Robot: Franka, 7 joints.
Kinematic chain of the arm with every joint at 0, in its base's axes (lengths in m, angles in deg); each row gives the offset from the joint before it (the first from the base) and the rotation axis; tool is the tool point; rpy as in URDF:
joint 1: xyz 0 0 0.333 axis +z
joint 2: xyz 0 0 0 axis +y
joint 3: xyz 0 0 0.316 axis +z
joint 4: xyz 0.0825 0 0 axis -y
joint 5: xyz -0.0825 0 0.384 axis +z
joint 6: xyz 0 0 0 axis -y
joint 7: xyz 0.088 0 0 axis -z
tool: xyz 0 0 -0.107 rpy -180 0 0
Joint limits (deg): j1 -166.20..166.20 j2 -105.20..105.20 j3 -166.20..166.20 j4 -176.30..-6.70 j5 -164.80..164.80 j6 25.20..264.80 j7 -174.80..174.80
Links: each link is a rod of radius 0.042 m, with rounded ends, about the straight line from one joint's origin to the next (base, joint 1, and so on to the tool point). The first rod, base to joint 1, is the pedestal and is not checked.
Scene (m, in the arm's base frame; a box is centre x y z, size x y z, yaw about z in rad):
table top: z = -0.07
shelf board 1: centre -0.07 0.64 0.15 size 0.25 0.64 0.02 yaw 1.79
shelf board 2: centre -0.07 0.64 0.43 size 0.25 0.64 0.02 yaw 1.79
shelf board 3: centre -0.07 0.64 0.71 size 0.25 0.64 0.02 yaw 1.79
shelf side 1: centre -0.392 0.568 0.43 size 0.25 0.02 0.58 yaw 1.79
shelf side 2: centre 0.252 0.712 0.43 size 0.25 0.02 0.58 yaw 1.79
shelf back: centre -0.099 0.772 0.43 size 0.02 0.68 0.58 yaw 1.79
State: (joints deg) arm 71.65 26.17 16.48 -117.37 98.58 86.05 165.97
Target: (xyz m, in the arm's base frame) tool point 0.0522 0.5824 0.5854
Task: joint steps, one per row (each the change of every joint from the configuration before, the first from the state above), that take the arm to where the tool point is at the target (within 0.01 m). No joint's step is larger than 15 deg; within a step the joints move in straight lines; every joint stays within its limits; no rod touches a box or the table.
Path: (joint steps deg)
1: -2.33 -7.70 -2.09 -11.34 -4.92 -5.74 0.00
2: -2.32 -7.70 -2.09 -11.35 -4.92 -5.74 0.00
3: -2.33 -7.71 -2.10 -11.34 -4.92 -5.74 0.00
4: -3.35 -12.82 -5.49 9.30 2.47 -0.83 0.00
5: -3.35 -12.82 -5.49 9.30 2.47 -0.83 0.00
6: 3.05 13.61 5.33 13.71 6.15 7.93 0.00
7: 3.05 13.60 5.32 13.72 6.16 7.92 0.00

